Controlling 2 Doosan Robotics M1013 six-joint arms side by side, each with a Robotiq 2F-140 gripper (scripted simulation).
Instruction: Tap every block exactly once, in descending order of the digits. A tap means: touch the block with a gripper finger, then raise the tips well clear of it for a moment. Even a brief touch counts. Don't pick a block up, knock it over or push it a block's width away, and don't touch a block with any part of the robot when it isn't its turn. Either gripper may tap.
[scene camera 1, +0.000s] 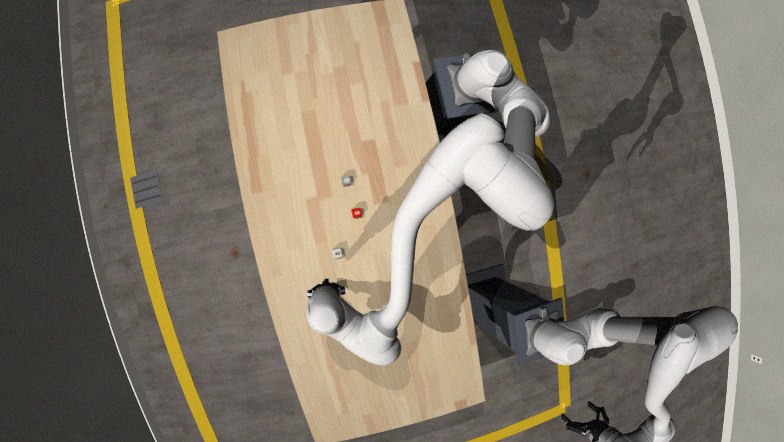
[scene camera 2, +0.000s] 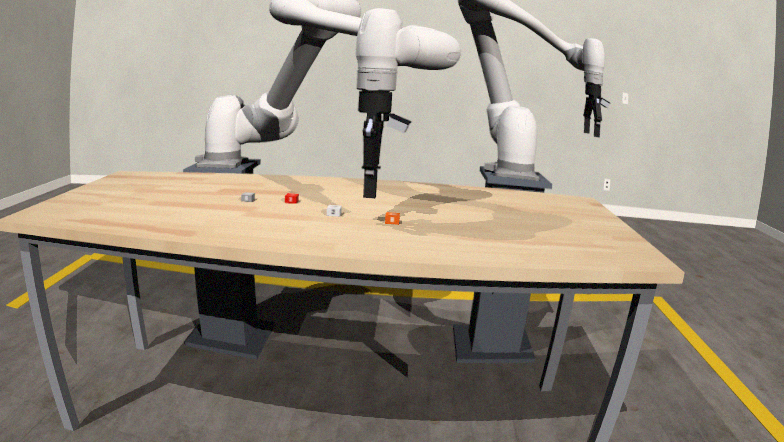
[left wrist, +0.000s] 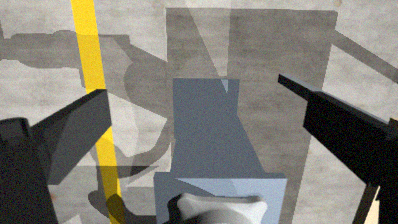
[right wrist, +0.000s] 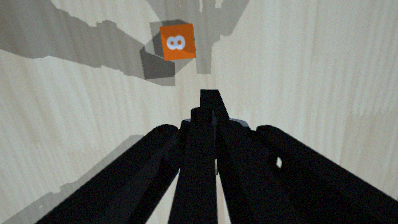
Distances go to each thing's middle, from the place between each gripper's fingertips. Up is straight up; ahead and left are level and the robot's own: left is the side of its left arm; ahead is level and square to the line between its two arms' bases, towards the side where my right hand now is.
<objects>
Now: right hand (scene camera 2: 369, 197) 80 mm above the orange block (right wrist: 178, 42), 60 mm to the right of it and 20 mm past it.
The orange block is 890 mm to the right of my left hand (scene camera 2: 591, 135), 780 mm ahead of it and 200 mm below it.
</objects>
